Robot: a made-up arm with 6 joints. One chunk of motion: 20 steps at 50 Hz.
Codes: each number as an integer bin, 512 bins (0 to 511) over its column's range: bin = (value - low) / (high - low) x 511, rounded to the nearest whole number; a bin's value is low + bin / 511 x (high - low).
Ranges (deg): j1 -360.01..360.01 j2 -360.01..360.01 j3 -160..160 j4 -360.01..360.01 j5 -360.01..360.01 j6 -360.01..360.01
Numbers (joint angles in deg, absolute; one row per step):
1: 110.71 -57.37 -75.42 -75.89 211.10 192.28
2: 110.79 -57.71 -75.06 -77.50 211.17 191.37
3: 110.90 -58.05 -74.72 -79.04 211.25 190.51
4: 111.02 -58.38 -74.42 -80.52 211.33 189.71
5: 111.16 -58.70 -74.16 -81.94 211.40 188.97
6: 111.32 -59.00 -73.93 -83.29 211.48 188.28
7: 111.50 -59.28 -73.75 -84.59 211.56 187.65
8: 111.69 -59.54 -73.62 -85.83 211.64 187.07
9: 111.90 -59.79 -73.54 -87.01 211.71 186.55
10: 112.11 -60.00 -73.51 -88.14 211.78 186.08
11: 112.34 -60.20 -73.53 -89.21 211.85 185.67
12: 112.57 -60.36 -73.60 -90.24 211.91 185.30
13: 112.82 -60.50 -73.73 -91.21 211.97 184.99
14: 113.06 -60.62 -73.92 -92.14 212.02 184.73
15: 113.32 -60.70 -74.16 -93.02 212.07 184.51
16: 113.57 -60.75 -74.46 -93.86 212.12 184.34
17: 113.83 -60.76 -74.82 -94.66 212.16 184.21
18: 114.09 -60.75 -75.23 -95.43 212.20 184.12
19: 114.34 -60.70 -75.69 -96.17 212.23 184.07
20: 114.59 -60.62 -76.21 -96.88 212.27 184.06
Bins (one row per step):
1: 334 215 135 202 405 392
2: 334 215 136 200 405 391
3: 334 214 136 199 405 391
4: 334 214 137 198 405 390
5: 334 214 137 197 406 390
6: 335 214 137 196 406 389
7: 335 213 138 195 406 389
8: 335 213 138 195 406 388
9: 335 213 138 194 406 388
10: 335 213 138 193 406 388
11: 335 213 138 192 406 387
12: 335 213 138 191 406 387
13: 336 213 138 191 406 387
14: 336 212 137 190 406 387
15: 336 212 137 189 406 386
16: 336 212 137 189 406 386
17: 336 212 136 188 406 386
18: 336 212 135 188 406 386
19: 337 212 135 187 406 386
20: 337 212 134 187 406 386

